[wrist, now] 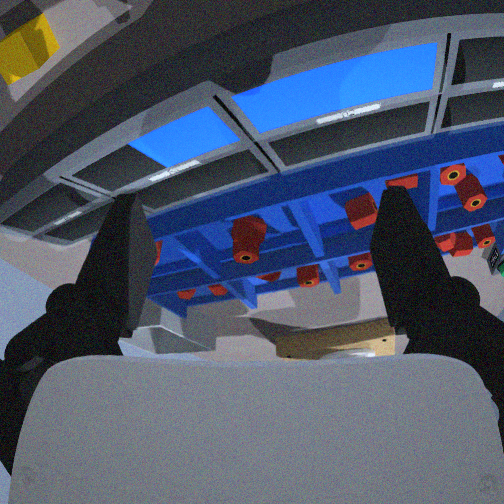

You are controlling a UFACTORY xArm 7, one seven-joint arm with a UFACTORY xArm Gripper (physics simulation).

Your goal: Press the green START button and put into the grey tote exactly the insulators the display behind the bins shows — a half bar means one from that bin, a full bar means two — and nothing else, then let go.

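Observation:
My gripper (260, 215) is open and empty, its two black fingers spread wide, pointing at the blue bin rack (310, 235). The rack's compartments hold several red insulators with yellow-ringed ends, such as one (247, 239) between the fingers and two (465, 185) at the right. Behind the rack the grey display (280, 115) shows two lit blue bars: a half bar (185, 135) at the left and a full bar (340, 85) right of it. The other cells are dark. A sliver of green (500, 265) shows at the right edge. The grey tote is hidden.
A yellow block (25, 47) sits at the top left. A tan box-like shape (340, 342) and a grey block (170, 340) lie in front of the rack. The gripper's grey body (250, 430) fills the lower part of the view.

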